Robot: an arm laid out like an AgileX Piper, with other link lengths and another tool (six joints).
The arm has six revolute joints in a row. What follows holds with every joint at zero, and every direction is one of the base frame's.
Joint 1 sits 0.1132 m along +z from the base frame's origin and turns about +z.
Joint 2 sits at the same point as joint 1 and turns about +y.
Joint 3 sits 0.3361 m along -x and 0.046 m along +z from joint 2 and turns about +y.
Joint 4 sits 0.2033 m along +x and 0.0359 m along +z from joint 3 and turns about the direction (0.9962, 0, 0.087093).
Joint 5 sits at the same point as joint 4 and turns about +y.
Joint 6 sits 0.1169 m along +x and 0.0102 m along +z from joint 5 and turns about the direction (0.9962, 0, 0.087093).
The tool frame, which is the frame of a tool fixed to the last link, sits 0.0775 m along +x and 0.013 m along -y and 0.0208 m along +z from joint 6; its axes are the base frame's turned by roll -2.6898, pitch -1.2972 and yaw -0.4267 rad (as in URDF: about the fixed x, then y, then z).
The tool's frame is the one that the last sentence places.
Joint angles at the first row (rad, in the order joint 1, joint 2, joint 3, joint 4, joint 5, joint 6):
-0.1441 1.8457 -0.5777 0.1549 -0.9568 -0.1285
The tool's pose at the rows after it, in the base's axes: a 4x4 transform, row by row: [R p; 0 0 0 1], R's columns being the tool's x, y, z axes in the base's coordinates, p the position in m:
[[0.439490 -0.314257 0.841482 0.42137], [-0.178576 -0.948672 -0.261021 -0.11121], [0.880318 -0.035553 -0.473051 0.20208], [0 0 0 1]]
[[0.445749 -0.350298 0.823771 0.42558], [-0.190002 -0.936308 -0.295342 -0.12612], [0.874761 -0.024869 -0.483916 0.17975], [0 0 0 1]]
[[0.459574 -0.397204 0.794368 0.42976], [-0.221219 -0.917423 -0.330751 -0.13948], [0.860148 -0.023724 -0.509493 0.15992], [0 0 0 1]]
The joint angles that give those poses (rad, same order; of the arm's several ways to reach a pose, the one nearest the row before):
-0.1635 1.9418 -0.5777 0.1653 -1.1226 -0.1310
-0.1901 2.0244 -0.5816 0.1739 -1.1885 -0.1309
-0.2015 2.0852 -0.6064 0.2133 -1.1958 -0.1330

